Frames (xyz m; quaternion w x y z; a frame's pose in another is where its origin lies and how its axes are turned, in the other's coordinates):
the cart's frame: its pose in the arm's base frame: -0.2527 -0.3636 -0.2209 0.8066 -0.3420 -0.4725 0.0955
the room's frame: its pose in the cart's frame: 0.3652 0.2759 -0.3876 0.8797 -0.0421 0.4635 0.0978
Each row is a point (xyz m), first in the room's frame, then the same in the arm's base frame.
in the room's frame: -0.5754 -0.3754 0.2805
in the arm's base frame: -0.2818 -0.1752 0.1799
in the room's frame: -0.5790 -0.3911 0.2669
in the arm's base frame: -0.2859 -0.1956 0.1832
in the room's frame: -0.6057 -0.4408 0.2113
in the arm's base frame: -0.3140 -0.2696 0.1850
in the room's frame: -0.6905 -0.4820 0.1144
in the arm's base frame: -0.3994 -0.3690 0.1518
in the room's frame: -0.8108 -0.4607 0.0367
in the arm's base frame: -0.5181 -0.4132 0.0816
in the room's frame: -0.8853 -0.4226 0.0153
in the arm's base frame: -0.5908 -0.4041 0.0360
